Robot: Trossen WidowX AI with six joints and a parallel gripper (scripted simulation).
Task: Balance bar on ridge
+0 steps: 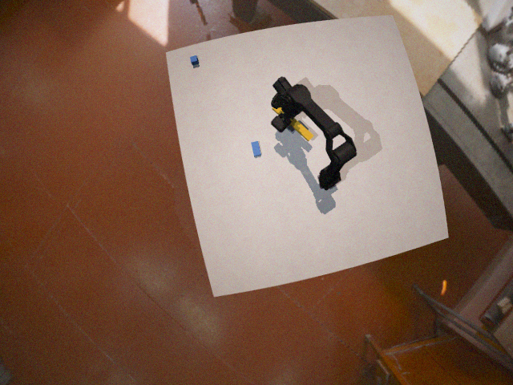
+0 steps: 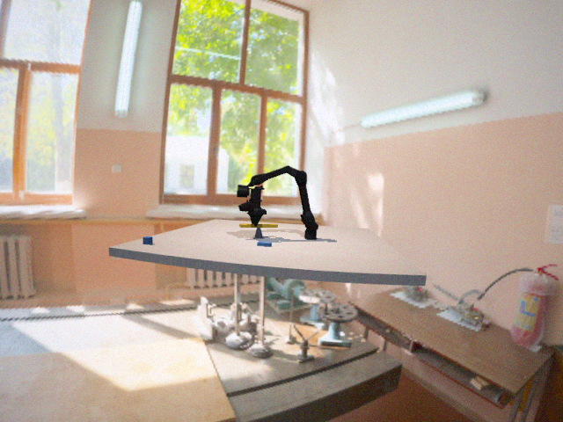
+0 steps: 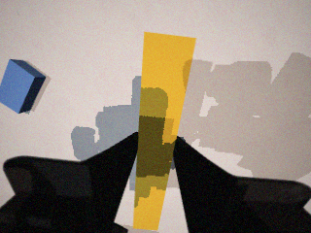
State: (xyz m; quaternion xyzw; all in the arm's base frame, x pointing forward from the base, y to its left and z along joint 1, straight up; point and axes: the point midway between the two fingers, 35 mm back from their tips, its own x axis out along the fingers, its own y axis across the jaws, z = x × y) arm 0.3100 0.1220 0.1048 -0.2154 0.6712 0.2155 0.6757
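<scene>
Right now the yellow bar is 2 cm behind my gripper tip and 2 cm to the right of it. Round my gripper tip: blue cube: 43 cm ahead, 38 cm to the left, 5 cm below.
</scene>
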